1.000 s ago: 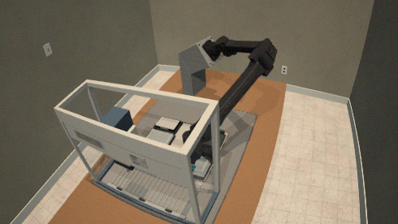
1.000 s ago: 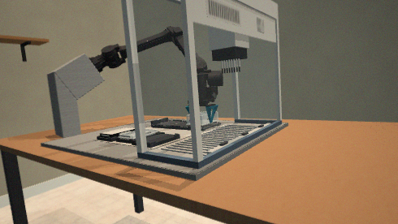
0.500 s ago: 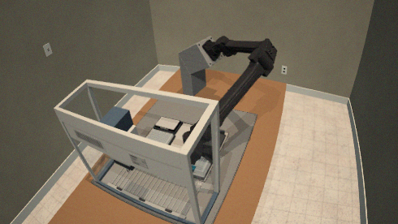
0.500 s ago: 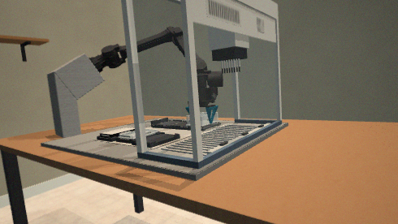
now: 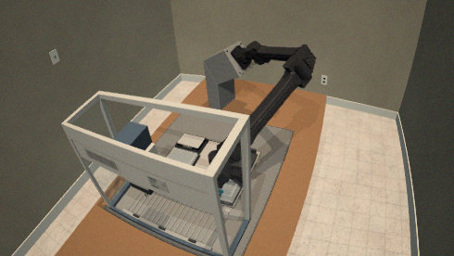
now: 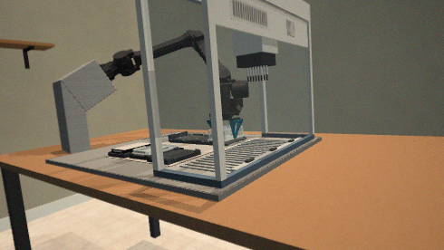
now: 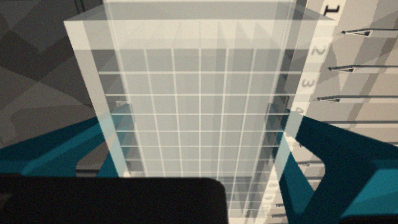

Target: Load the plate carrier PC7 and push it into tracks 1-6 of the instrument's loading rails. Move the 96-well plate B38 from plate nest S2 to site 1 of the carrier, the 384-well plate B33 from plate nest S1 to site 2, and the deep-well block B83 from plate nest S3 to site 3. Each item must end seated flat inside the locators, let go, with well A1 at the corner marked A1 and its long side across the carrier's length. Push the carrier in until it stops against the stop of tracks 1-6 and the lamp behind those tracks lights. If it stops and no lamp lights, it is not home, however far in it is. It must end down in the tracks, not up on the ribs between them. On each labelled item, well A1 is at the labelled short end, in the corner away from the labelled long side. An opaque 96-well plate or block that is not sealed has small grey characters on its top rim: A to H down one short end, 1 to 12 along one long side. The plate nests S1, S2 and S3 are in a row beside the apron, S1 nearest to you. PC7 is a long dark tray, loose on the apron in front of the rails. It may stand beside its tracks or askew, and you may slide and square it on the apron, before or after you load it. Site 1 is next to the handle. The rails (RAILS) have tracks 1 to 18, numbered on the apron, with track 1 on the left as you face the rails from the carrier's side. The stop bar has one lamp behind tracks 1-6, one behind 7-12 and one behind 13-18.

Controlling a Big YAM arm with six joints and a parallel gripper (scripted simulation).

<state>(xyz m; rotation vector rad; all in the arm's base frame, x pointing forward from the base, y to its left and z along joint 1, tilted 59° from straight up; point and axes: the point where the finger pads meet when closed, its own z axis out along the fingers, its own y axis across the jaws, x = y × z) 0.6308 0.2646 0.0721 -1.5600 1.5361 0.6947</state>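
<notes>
Now: the deep-well block B83 right at my hand. Round my hand: plate nest S3 (270 mm to the right, 20 mm below, 20 mm ahead); then carrier PC7 (100 mm behind, 10 mm to the right, 10 mm below); then white 96-well plate (260 mm to the right, 90 mm behind, 10 mm below).
</notes>
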